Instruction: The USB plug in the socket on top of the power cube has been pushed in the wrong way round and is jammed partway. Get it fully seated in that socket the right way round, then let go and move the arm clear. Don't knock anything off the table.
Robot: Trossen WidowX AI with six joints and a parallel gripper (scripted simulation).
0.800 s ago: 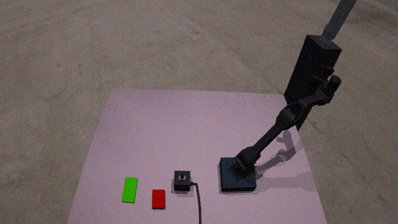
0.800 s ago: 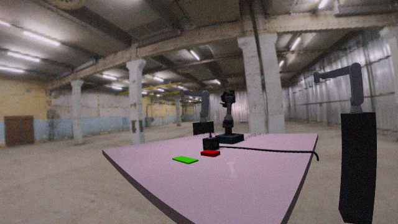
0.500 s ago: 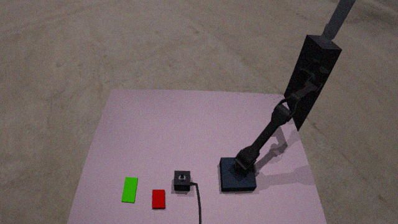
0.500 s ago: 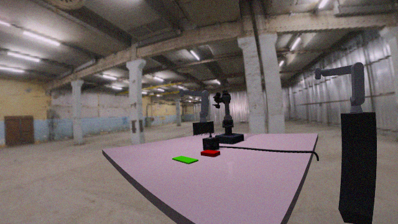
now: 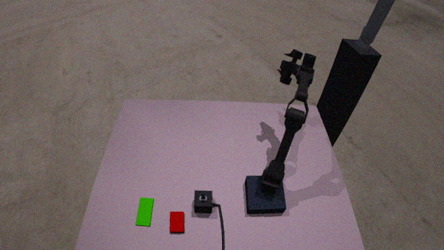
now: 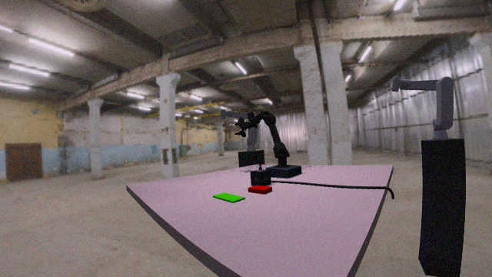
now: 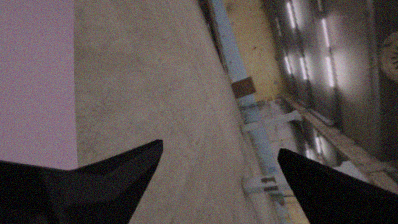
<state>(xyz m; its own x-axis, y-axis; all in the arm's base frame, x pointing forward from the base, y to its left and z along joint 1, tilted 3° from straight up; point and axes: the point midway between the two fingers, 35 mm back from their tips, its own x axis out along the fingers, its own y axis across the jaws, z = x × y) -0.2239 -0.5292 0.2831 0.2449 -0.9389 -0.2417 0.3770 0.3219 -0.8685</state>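
Right now the dark USB plug is 550 mm to the left of my gripper tip, 510 mm ahead of it and 270 mm below it. From my gripper tip the other things lie so: metal-rimmed socket 550 mm to the left, 510 mm ahead, 290 mm below; red pad 640 mm ahead, 620 mm to the left, 350 mm below; green pad 780 mm ahead, 550 mm to the left, 360 mm below.
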